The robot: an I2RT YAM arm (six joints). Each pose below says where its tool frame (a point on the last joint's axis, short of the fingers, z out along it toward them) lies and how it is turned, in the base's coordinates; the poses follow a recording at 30 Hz.
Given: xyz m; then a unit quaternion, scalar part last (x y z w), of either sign.
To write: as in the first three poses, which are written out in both.
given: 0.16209 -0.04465 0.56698 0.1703 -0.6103 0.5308 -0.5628
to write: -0.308 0.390 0.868 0.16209; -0.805 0.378 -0.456 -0.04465; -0.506 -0.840 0.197 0.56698; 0 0 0 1
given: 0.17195 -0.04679 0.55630 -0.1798 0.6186 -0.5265 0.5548
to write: -0.320 0.362 0.876 0.17195; -0.807 0.381 -0.452 -0.04679; -0.497 -0.851 0.170 0.55630; 0 0 0 1
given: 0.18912 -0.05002 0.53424 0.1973 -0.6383 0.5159 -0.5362
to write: -0.347 0.301 0.888 0.18912; -0.805 0.390 -0.447 -0.05002; -0.481 -0.870 0.107 0.53424; 0 0 0 1
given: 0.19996 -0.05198 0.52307 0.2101 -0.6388 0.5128 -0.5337
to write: -0.342 0.279 0.897 0.19996; -0.816 0.386 -0.431 -0.05198; -0.466 -0.879 0.096 0.52307; 0 0 0 1
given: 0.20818 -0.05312 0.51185 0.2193 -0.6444 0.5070 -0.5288
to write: -0.345 0.254 0.904 0.20818; -0.819 0.390 -0.421 -0.05312; -0.459 -0.885 0.073 0.51185; 0 0 0 1
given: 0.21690 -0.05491 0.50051 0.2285 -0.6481 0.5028 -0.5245
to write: -0.345 0.231 0.909 0.21690; -0.823 0.390 -0.412 -0.05491; -0.450 -0.891 0.056 0.50051; 0 0 0 1
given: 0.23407 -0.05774 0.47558 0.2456 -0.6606 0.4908 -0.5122
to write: -0.355 0.178 0.918 0.23407; -0.827 0.398 -0.397 -0.05774; -0.436 -0.900 0.007 0.47558; 0 0 0 1
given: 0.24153 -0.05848 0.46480 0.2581 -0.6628 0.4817 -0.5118
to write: -0.343 0.151 0.927 0.24153; -0.835 0.403 -0.374 -0.05848; -0.430 -0.903 -0.012 0.46480; 0 0 0 1
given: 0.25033 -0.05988 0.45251 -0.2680 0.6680 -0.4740 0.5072
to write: -0.342 0.123 0.932 0.25033; -0.839 0.407 -0.361 -0.05988; -0.424 -0.905 -0.036 0.45251; 0 0 0 1
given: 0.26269 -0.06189 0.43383 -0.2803 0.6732 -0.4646 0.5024
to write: -0.338 0.089 0.937 0.26269; -0.844 0.411 -0.344 -0.06189; -0.416 -0.907 -0.064 0.43383; 0 0 0 1
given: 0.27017 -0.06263 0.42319 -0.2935 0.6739 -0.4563 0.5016
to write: -0.325 0.062 0.944 0.27017; -0.853 0.411 -0.321 -0.06263; -0.408 -0.909 -0.080 0.42319; 0 0 0 1
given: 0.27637 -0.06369 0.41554 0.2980 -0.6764 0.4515 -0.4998
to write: -0.323 0.048 0.945 0.27637; -0.854 0.415 -0.313 -0.06369; -0.407 -0.909 -0.093 0.41554; 0 0 0 1
